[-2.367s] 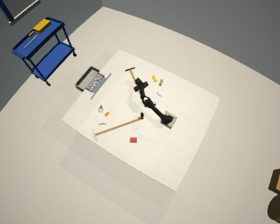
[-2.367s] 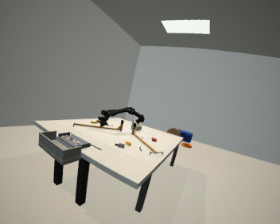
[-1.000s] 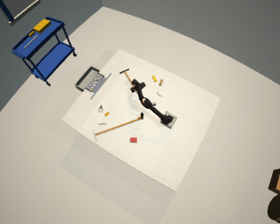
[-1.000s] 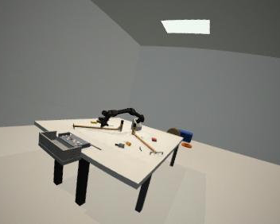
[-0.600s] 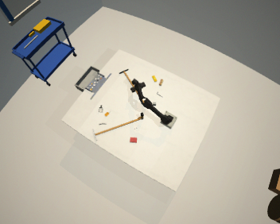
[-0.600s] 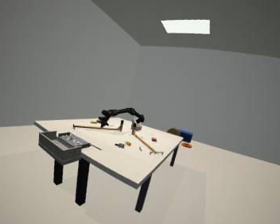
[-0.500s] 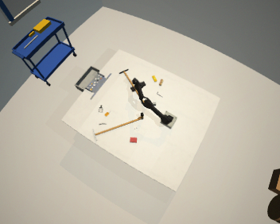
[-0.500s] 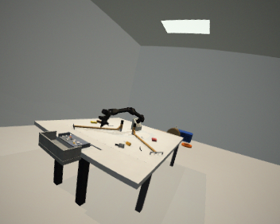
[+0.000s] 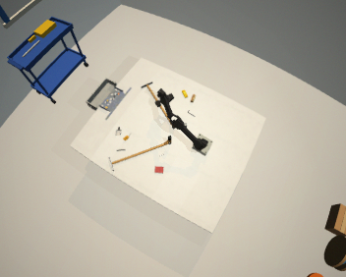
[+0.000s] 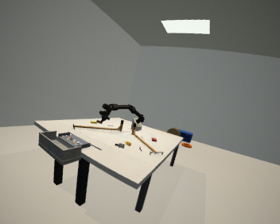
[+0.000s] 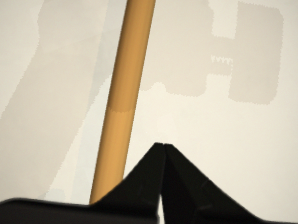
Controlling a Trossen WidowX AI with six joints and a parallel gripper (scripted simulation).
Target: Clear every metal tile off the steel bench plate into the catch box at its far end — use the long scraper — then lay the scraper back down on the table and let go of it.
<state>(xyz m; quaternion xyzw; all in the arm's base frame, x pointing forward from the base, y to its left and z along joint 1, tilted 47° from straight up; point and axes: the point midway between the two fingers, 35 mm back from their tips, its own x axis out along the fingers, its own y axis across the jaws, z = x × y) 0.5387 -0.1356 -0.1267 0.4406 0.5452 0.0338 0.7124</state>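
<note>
Now: gripper tip 3 cm short of the long scraper, 2 cm to the right of it and 2 cm above it. The rest, counted from my gripper tip: red block: 32 cm behind, 58 cm to the left, 7 cm below; then yellow piece: 12 cm behind, 25 cm to the right, 7 cm below; then long wooden-handled tool: 10 cm behind, 54 cm to the left, 2 cm below.
</note>
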